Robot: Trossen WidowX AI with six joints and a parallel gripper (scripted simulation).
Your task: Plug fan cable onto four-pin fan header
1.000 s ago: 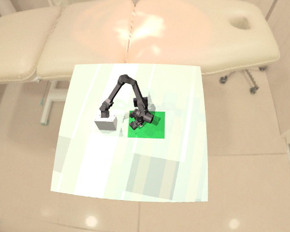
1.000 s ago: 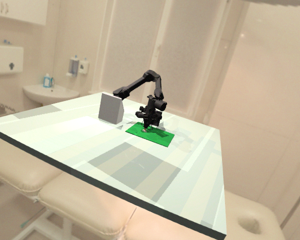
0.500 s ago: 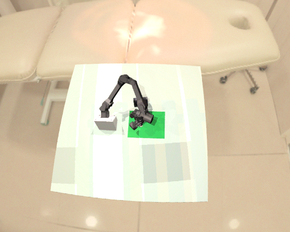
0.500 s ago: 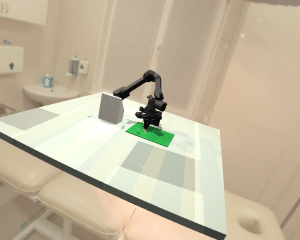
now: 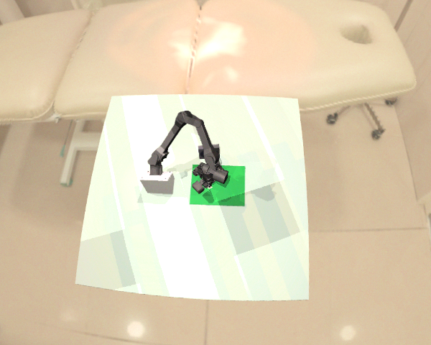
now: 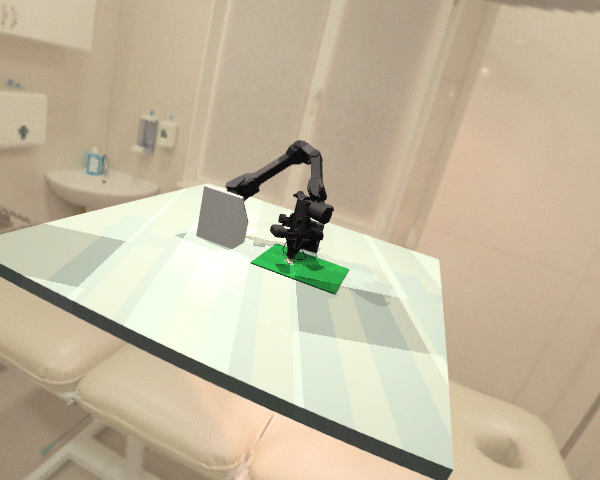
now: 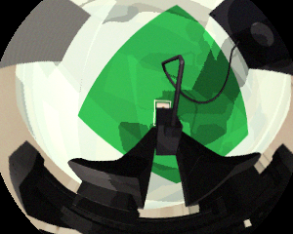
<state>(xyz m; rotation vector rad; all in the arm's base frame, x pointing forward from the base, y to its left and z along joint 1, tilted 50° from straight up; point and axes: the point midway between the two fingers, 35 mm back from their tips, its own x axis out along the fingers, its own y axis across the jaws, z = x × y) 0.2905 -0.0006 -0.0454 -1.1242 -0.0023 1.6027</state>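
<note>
Right now my gripper tip is 40 mm above the pale four-pin header. The rest, counted from my gripper tip: dark fan plug 10 mm above; then green board 50 mm below, 50 mm ahead, 10 mm to the left; then black fan 190 mm to the left, 20 mm above.
</note>
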